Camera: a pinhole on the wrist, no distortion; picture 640 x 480 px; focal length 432.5 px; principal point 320.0 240.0 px. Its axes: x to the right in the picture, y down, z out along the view. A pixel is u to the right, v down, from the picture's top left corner.
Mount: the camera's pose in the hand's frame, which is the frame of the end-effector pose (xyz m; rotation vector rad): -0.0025 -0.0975 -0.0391 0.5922 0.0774 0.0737
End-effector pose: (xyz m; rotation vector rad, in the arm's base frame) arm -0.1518 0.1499 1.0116 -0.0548 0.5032 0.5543
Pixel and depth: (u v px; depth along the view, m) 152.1 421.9 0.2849
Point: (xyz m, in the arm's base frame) -0.0135 0.0125 1.2772
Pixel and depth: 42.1 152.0 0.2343
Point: -0.0404 -0.1271 1.1678
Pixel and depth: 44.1 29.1 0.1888
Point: -0.0439 -0.1327 1.0977
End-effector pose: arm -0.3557 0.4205 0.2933 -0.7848 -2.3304 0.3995
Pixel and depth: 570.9 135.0 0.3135
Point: -0.7340 0.2934 0.4139
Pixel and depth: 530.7 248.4 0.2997
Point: -0.7015 0.3209 0.3341
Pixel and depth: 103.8 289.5 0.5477
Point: -0.6820 -0.0479 0.0108
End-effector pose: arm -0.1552 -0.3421 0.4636 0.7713 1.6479 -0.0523
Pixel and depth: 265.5 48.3 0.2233
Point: -0.2309 -0.6218 0.3298
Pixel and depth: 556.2 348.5 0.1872
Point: -0.1174 -0.4697 0.2699
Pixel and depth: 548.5 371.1 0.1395
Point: -0.1416 -0.4510 0.3165
